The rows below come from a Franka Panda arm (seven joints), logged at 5 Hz.
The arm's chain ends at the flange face. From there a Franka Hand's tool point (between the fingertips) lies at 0.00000 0.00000 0.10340 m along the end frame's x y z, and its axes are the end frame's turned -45 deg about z.
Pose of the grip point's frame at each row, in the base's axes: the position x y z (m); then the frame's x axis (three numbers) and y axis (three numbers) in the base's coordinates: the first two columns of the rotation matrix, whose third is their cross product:
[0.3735 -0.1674 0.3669 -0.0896 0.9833 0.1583 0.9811 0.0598 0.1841]
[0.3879 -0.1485 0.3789 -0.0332 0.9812 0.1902 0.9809 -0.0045 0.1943]
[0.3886 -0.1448 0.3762 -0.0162 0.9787 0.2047 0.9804 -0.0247 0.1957]
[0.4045 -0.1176 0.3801 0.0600 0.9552 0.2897 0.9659 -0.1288 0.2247]
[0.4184 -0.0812 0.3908 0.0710 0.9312 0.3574 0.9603 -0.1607 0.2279]
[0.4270 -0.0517 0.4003 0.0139 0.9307 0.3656 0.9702 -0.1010 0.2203]
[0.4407 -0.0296 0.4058 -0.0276 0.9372 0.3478 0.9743 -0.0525 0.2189]
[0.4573 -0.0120 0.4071 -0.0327 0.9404 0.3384 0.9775 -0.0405 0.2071]
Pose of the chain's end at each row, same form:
[0.3558 -0.1852 0.4672 0.6304 0.7376 0.2421 0.7571 -0.6530 0.0182]
[0.3681 -0.1685 0.4784 0.6701 0.6906 0.2719 0.7171 -0.6970 0.0029]
[0.3683 -0.1659 0.4754 0.6818 0.6746 0.2831 0.7047 -0.7095 -0.0064]
[0.3784 -0.1451 0.4763 0.7254 0.5844 0.3637 0.6406 -0.7665 -0.0460]
[0.3905 -0.1150 0.4844 0.7292 0.5448 0.4139 0.6288 -0.7721 -0.0916]
[0.4020 -0.0881 0.4938 0.6959 0.5867 0.4143 0.6762 -0.7295 -0.1027]
[0.4176 -0.0653 0.5001 0.6694 0.6256 0.4007 0.7085 -0.6998 -0.0911]
[0.4357 -0.0469 0.5020 0.6681 0.6363 0.3857 0.7143 -0.6936 -0.0928]

